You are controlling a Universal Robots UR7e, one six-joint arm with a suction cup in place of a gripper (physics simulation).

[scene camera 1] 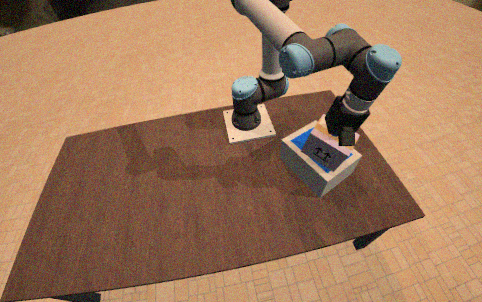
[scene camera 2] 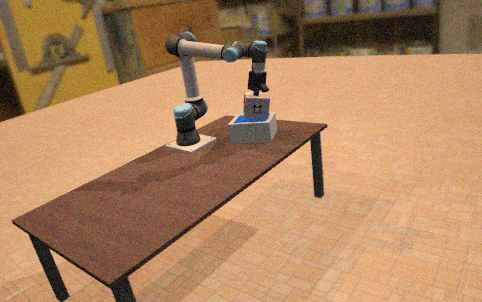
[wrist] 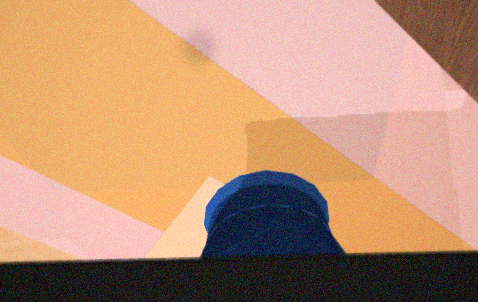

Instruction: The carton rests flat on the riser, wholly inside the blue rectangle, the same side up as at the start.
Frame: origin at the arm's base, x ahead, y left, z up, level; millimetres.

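Seen in the pictures: end effector, tool point: (scene camera 1: 333,134) (scene camera 2: 255,97) (wrist: 263,196); arm's base, origin of the base link: (scene camera 1: 246,120) (scene camera 2: 188,141).
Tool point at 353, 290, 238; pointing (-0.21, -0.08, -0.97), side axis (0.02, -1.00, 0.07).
Pixels of each thing's top centre, then the offset from my tool point to it, as dx, dy, dz. "spot": a spot on its surface instead. Level surfaces: height alone.
- carton, middle of its top: (wrist: 286,295) (scene camera 1: 334,127) (scene camera 2: 254,92) -3, -1, +29
- pale riser, middle of its top: (scene camera 1: 321,147) (scene camera 2: 252,118) -64, +6, -139
- blue rectangle, surface spot: (scene camera 1: 301,139) (scene camera 2: 238,120) spot: -110, -65, -139
- brown table, its level: dz -259
The carton (scene camera 1: 325,153) (scene camera 2: 256,108) has a dark front face with two up-arrows and a pink top with an orange band; that top fills the wrist view (wrist: 163,105). It hangs upright, a little above the pale riser (scene camera 1: 312,177) (scene camera 2: 252,133), over the blue rectangle (scene camera 1: 301,139) (scene camera 2: 241,120). My blue suction cup (scene camera 2: 255,93) (wrist: 266,192) sits pressed on the carton's top, near the edge of the pale label, and holds it. In scene camera 1 the tool body hides the cup.
The riser stands near the right end of the brown table (scene camera 1: 180,195) (scene camera 2: 165,192), close to its far edge. The arm's base plate (scene camera 1: 249,132) (scene camera 2: 190,145) is to the left of the riser. Tiled floor surrounds the table.
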